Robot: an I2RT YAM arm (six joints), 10 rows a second.
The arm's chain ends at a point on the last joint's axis. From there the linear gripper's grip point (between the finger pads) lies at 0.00 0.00 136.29 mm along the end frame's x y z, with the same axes.
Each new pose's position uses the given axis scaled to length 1; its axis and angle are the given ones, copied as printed.
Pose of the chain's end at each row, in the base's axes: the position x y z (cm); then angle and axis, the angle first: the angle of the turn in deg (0 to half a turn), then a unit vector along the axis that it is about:
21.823 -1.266 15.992 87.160 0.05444 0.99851 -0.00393
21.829 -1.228 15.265 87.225 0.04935 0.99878 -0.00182
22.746 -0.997 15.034 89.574 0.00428 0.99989 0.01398
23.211 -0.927 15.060 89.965 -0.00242 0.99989 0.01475
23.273 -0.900 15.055 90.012 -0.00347 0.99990 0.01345
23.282 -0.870 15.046 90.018 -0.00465 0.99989 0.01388
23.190 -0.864 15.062 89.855 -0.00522 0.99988 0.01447
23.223 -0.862 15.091 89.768 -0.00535 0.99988 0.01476
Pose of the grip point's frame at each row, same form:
35.412 -2.058 16.667 87.160 0.05444 0.99851 -0.00393
35.424 -1.923 15.925 87.225 0.04935 0.99878 -0.00182
36.374 -0.866 15.138 89.574 0.00428 0.99989 0.01398
36.838 -0.693 15.071 89.965 -0.00242 0.99989 0.01475
36.900 -0.669 15.055 90.012 -0.00347 0.99990 0.01345
36.909 -0.617 15.044 90.018 -0.00465 0.99989 0.01388
36.816 -0.596 15.099 89.855 -0.00522 0.99988 0.01447
36.849 -0.589 15.149 89.768 -0.00535 0.99988 0.01476

